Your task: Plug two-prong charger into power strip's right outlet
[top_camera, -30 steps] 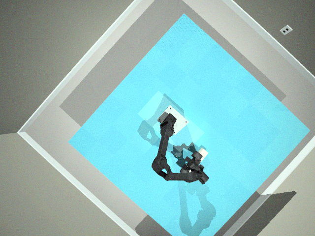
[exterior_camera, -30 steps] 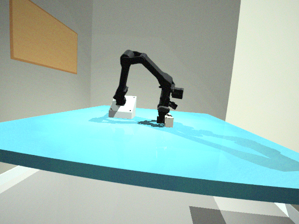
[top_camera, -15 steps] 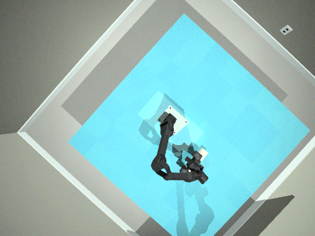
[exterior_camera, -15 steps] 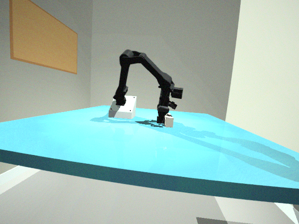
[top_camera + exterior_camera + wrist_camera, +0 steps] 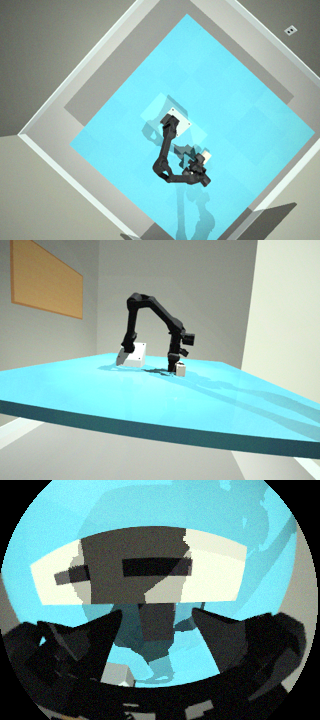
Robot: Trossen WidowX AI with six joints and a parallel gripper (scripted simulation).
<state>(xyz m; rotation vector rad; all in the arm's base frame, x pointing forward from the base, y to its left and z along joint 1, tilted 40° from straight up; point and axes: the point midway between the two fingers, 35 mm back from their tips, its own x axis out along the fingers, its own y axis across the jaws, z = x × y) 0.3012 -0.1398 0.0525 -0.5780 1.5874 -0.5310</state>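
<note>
My gripper tip is 20 mm short of the dark charger and 10 mm below it.
</note>
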